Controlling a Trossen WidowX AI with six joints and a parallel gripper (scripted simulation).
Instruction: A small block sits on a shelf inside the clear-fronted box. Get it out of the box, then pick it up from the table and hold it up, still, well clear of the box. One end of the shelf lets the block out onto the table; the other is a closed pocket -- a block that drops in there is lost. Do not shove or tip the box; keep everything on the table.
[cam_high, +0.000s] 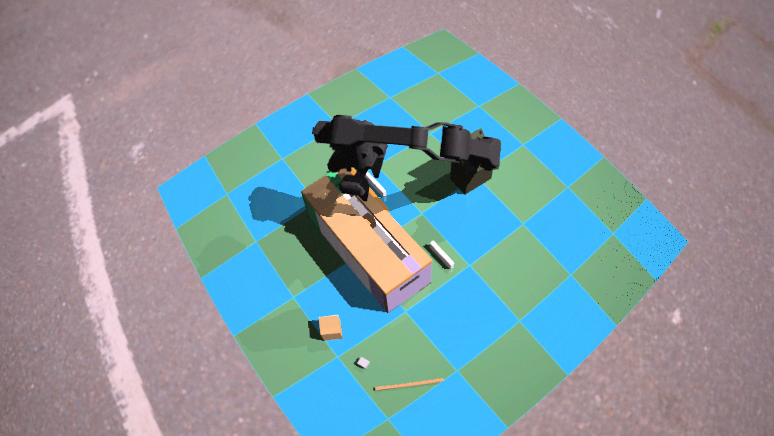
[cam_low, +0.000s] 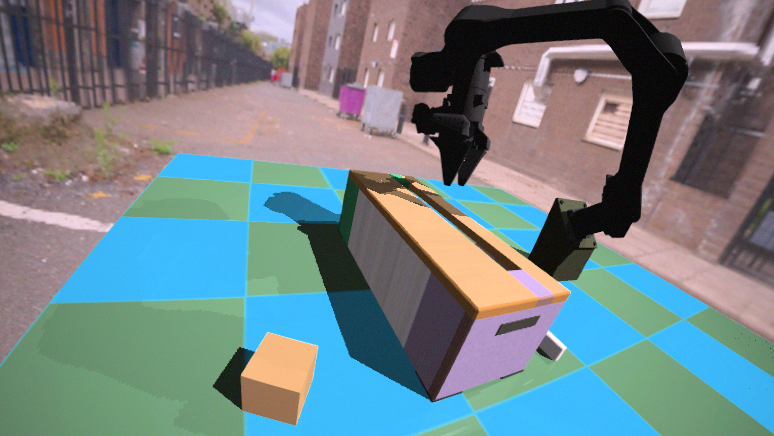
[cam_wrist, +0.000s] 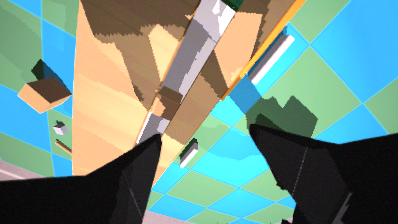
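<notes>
Right now my gripper tip is 5 cm short of the block, 3 cm to the right of it and 7 cm above it. Also, from my gripper tip: box: 3 cm ahead, 5 cm to the left, 10 cm below; thin wooden stick: 25 cm ahead, 43 cm to the left, 16 cm below.
</notes>
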